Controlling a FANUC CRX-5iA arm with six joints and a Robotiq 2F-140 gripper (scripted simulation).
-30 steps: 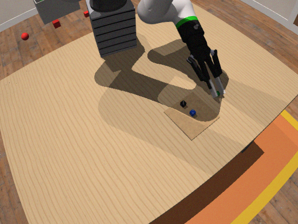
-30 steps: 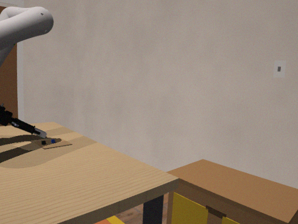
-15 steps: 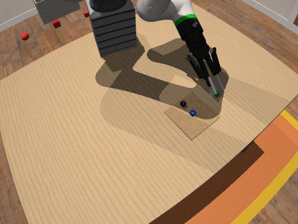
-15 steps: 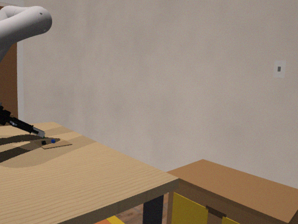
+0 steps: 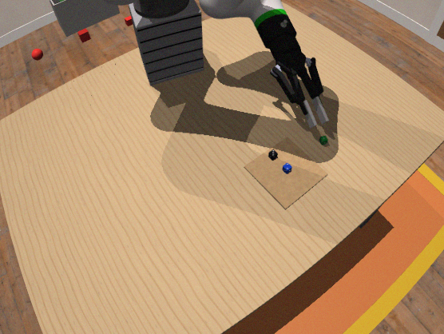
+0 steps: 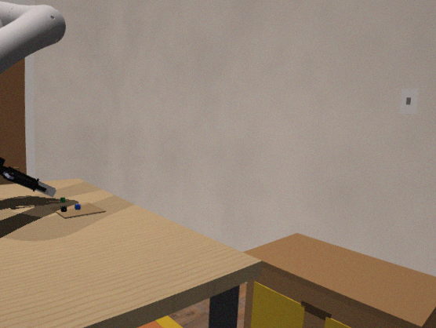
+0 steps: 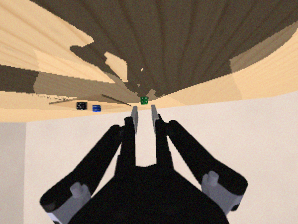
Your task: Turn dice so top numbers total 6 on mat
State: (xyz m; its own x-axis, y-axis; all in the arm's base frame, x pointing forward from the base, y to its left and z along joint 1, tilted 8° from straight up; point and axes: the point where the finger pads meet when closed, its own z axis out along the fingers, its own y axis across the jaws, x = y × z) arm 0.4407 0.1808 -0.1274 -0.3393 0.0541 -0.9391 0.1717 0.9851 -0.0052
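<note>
Now: hand 6 cm short of the green die, 1 cm to the left of it and 4 cm above it. From my hand the other things lie so: blue die 7 cm ahead, 14 cm to the right, 4 cm below; then tan mat 7 cm ahead, 14 cm to the right, 5 cm below; then black die 2 cm ahead, 15 cm to the right, 4 cm below.
</note>
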